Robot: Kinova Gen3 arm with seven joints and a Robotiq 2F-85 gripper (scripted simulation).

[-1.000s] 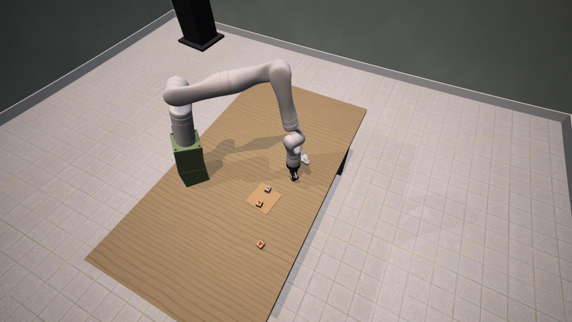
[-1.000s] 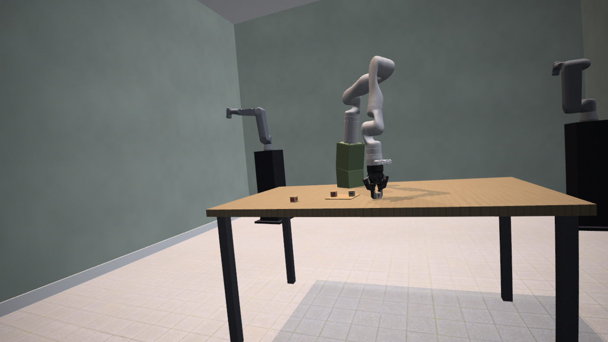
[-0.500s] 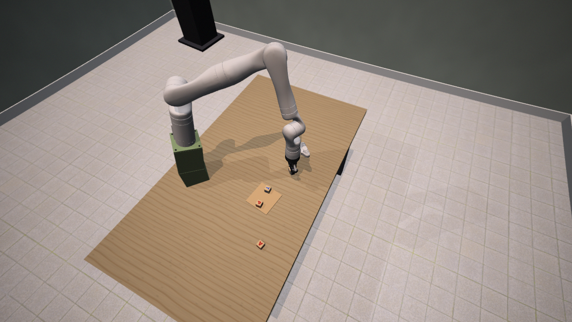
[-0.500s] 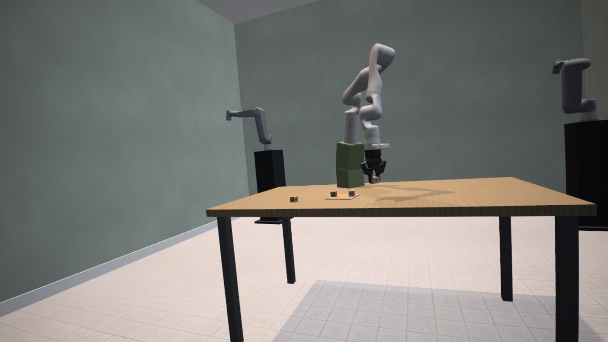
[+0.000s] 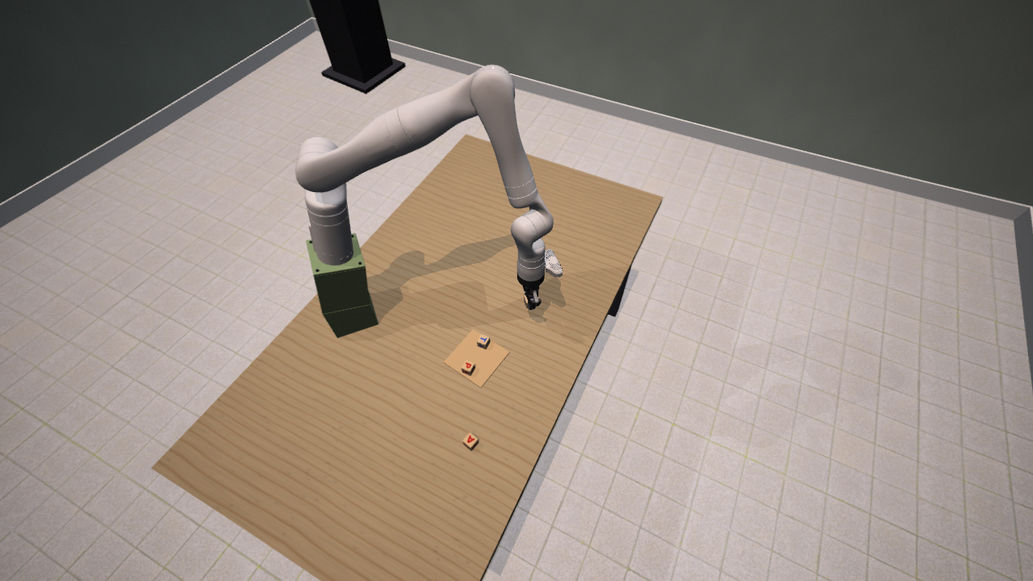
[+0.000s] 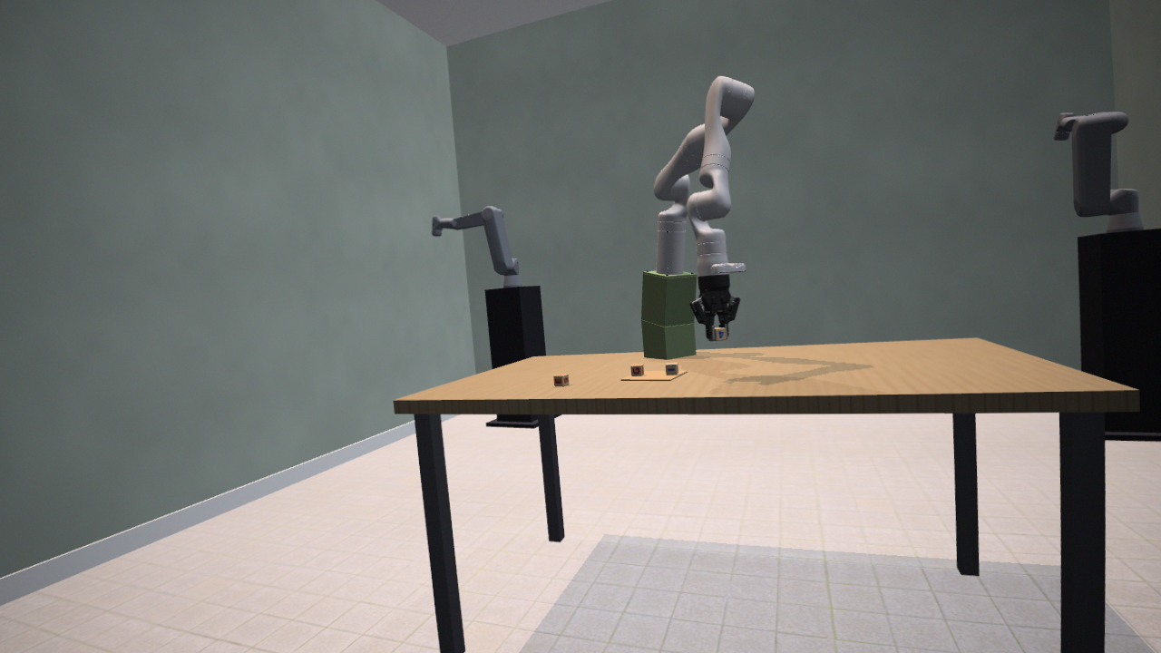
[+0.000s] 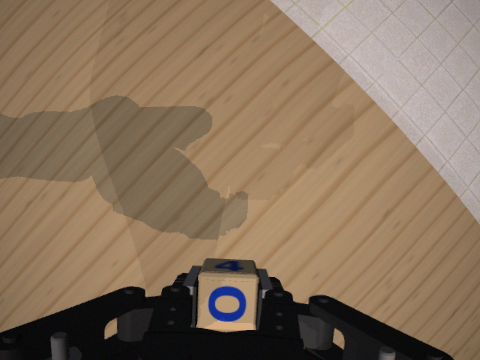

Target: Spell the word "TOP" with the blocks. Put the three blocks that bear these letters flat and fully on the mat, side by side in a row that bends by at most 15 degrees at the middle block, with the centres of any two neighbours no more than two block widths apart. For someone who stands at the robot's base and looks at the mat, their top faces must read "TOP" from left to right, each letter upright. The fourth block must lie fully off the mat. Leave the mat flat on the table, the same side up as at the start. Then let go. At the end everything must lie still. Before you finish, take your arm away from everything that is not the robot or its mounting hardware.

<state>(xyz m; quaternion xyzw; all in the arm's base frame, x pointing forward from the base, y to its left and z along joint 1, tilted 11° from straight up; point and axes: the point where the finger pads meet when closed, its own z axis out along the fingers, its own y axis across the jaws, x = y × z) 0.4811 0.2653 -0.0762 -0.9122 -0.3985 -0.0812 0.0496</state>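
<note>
My hand is 70 mm past the tan mat, 190 mm to the left of it and 120 mm above it.
</note>
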